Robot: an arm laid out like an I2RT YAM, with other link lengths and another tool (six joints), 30 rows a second.
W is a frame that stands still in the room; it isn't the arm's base.
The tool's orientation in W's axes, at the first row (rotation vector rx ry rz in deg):
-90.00, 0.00, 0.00
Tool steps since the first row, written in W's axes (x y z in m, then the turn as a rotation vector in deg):
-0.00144, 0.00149, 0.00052, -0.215, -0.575, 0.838
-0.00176, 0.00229, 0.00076, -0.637, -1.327, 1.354
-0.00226, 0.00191, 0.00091, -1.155, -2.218, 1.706
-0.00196, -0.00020, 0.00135, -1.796, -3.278, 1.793
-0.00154, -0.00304, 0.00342, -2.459, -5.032, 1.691
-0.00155, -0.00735, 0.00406, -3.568, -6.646, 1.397
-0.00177, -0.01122, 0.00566, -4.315, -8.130, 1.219
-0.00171, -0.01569, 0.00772, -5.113, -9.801, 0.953
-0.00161, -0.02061, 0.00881, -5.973, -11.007, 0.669
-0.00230, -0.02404, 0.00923, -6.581, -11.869, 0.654
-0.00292, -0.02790, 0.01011, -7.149, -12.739, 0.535
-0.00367, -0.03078, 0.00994, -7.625, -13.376, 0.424
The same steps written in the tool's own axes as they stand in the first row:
-0.00144, -0.00052, 0.00149, -0.215, -0.838, -0.575
-0.00176, -0.00076, 0.00229, -0.637, -1.354, -1.327
-0.00226, -0.00091, 0.00191, -1.155, -1.706, -2.218
-0.00196, -0.00135, -0.00020, -1.796, -1.793, -3.278
-0.00154, -0.00342, -0.00304, -2.459, -1.691, -5.032
-0.00155, -0.00406, -0.00735, -3.568, -1.397, -6.646
-0.00177, -0.00566, -0.01122, -4.315, -1.219, -8.130
-0.00171, -0.00772, -0.01569, -5.113, -0.953, -9.801
-0.00161, -0.00881, -0.02061, -5.973, -0.669, -11.007
-0.00230, -0.00923, -0.02404, -6.581, -0.654, -11.869
-0.00292, -0.01011, -0.02790, -7.149, -0.535, -12.739
-0.00367, -0.00994, -0.03078, -7.625, -0.424, -13.376

